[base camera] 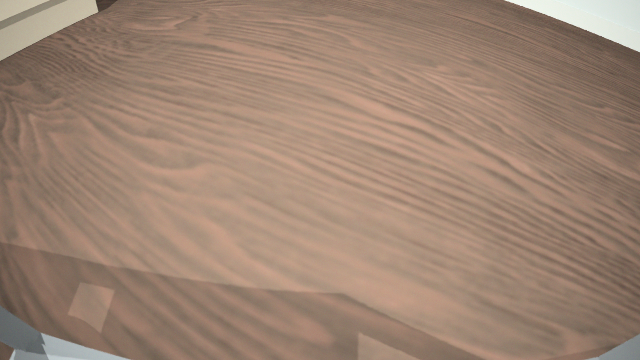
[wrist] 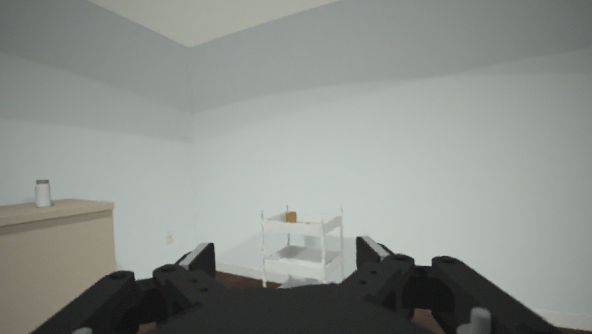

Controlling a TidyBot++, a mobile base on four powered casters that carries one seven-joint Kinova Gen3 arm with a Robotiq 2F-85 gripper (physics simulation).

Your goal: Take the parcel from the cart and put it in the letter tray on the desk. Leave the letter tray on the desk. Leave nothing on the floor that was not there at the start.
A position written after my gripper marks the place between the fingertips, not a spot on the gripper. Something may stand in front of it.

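Observation:
Visible to me: a white cart (wrist: pixel 313 263); a beige sideboard (wrist: pixel 62 250); my gripper (wrist: pixel 286 255).

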